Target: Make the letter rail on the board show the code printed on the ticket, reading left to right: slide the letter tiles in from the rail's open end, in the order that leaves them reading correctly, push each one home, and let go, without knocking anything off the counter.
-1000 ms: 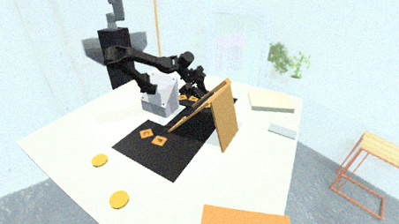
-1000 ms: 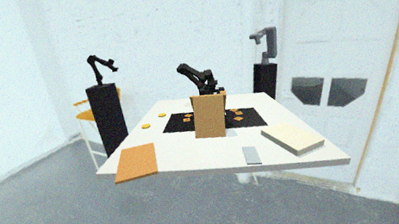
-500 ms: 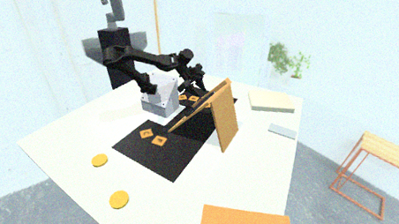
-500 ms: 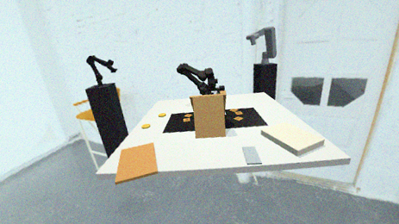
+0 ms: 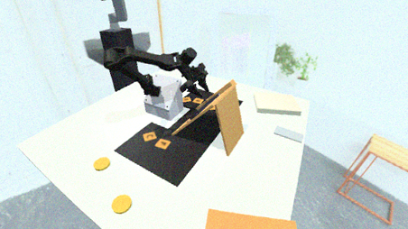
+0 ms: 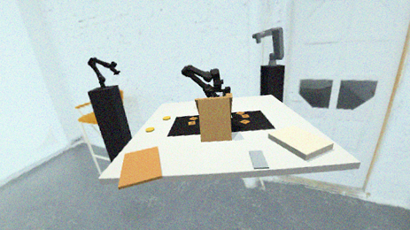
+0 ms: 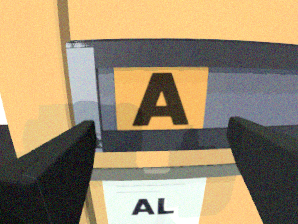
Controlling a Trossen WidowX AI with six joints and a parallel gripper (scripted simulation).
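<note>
Right now my gripper tip is 30 mm past the letter tile, 210 mm to the right of it and 210 mm above it. Also, from my gripper tip: white ticket 30 mm behind, 100 mm below; black mat 130 mm behind, 20 mm to the left, 210 mm below; grey card 450 mm ahead, 100 mm to the left, 210 mm below.
</note>
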